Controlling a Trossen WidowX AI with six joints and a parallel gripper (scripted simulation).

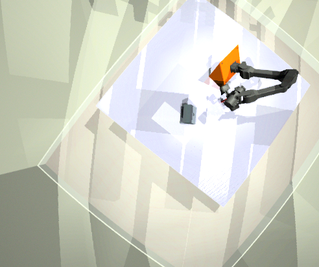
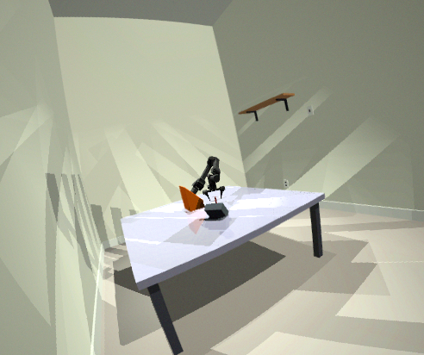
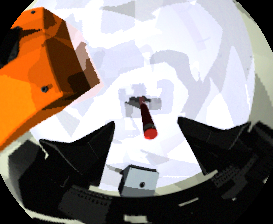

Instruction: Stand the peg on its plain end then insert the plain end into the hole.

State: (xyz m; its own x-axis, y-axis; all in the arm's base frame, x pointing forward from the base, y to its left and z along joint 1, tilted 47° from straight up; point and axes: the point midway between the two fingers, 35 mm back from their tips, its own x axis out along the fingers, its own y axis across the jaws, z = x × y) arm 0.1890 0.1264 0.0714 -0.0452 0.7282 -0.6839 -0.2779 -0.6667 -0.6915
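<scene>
Now: the red peg 1 cm above my gripper tip. Round my gripper tip: grey sloped panel (27 cm ahead, 10 cm to the right, 1 cm below).
</scene>
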